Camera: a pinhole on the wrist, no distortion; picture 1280 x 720 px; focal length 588.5 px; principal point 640.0 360.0 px. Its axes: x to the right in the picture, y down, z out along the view. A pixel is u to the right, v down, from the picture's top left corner.
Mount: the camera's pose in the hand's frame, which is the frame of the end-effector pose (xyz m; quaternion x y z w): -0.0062 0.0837 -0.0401 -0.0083 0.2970 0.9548 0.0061
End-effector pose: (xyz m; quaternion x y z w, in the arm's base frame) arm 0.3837 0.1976 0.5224 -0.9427 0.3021 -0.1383 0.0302
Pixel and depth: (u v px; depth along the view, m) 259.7 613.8 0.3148
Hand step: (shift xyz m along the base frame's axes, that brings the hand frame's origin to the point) 0.1489 -0.2400 -0.2627
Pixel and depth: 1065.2 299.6 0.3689
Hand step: -0.3323 -0.1123 -0.3404
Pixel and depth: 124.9 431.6 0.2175
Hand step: 0.0818 -0.2589 -0.1333
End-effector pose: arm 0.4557 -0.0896 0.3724 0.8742 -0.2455 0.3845 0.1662
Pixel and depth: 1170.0 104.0 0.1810
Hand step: -0.2037 -0.1860 -0.1422
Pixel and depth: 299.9 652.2 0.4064
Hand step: 0.2913 -0.3854 -0.0874
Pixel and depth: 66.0 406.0 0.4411
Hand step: 0.2828 -0.5437 0.1181
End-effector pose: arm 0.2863 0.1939 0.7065 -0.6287 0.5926 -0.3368 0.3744
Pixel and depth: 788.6 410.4 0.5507
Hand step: 0.1919 0.1774 -0.5241
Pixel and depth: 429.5 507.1 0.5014
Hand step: 0.2696 -0.1370 -0.4532
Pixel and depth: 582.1 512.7 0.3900
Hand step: 0.1868 -0.0052 -0.3602
